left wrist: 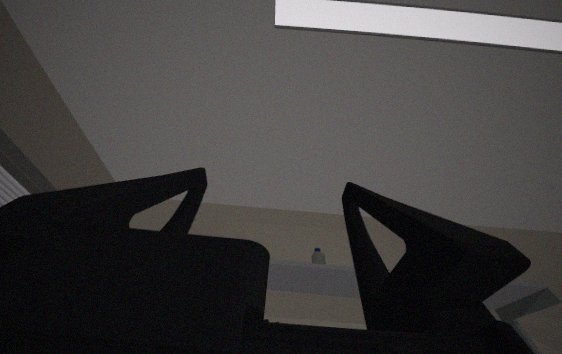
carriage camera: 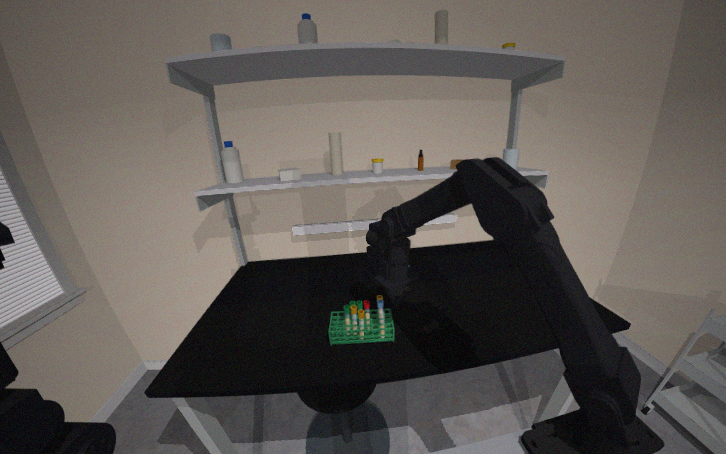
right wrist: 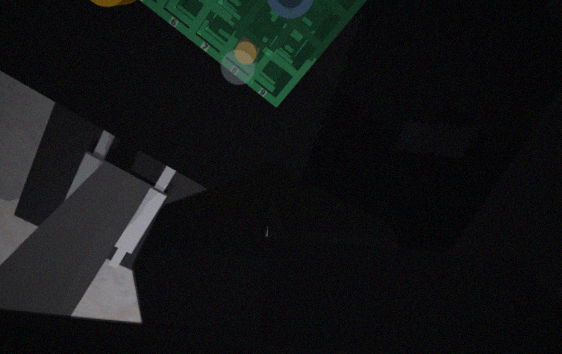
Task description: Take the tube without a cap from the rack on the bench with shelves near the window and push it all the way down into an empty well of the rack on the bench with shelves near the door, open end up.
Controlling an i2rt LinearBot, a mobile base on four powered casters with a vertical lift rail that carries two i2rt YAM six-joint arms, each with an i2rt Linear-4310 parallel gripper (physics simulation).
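A green rack (carriage camera: 342,341) (right wrist: 276,98) with several capped tubes stands on the black bench beside the window. The uncapped tube (carriage camera: 382,333) (right wrist: 238,67) stands upright in the rack's near row by number 8, toward the right end in the carriage view; its clear open end shows in the right wrist view. My right gripper (carriage camera: 397,300) (right wrist: 272,176) is shut and empty, pointing down just behind and right of the rack; its fingers are very dark. My left gripper (left wrist: 275,183) is open and empty, pointing up toward the ceiling, away from the bench. The other rack does not show.
A tube with an orange cap and blue band (carriage camera: 380,301) stands behind the uncapped one. Two shelves (carriage camera: 364,61) (carriage camera: 315,180) with bottles and jars hang over the black bench (carriage camera: 256,342). A round stool (carriage camera: 336,398) is under its front edge. A cart (carriage camera: 669,369) stands at the right.
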